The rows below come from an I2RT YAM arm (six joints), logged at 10 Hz.
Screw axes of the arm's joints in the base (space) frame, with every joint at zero. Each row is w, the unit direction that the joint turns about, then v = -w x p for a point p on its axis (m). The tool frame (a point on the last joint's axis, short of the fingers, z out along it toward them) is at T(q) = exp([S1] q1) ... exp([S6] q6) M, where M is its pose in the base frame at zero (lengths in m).
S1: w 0 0 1 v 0.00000 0.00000 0.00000
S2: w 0 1 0 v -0.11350 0.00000 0.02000
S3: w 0 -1 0 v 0.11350 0.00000 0.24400
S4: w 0 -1 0 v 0.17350 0.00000 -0.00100
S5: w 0 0 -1 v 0.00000 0.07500 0.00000
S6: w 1 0 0 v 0.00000 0.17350 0.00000
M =
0 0 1 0.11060
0 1 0 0.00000
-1 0 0 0.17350
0 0 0 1
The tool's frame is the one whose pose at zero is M.
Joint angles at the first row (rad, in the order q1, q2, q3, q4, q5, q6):
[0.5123, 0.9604, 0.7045, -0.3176, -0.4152, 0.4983]
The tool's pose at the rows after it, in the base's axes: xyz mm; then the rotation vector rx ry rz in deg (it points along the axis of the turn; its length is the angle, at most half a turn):
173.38 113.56 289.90 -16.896 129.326 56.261
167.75 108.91 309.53 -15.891 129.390 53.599
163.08 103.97 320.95 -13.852 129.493 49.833
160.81 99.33 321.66 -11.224 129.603 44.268
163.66 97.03 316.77 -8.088 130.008 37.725
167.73 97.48 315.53 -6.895 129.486 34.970
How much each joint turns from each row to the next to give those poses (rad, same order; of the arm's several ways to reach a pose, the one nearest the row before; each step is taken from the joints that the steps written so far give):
[0.0001, -0.0105, 0.0871, -0.1091, 0.0117, -0.0269]
[0.0000, -0.0202, 0.0737, -0.0987, 0.0392, -0.0073]
[-0.0001, -0.0171, 0.0438, -0.0665, 0.0597, -0.0024]
[0.0000, -0.0149, 0.0037, -0.0294, 0.0853, -0.0070]
[0.0004, 0.0058, -0.0093, -0.0050, 0.0992, -0.0048]
[-0.0003, 0.0132, -0.0008, 0.0153, 0.0436, -0.0047]

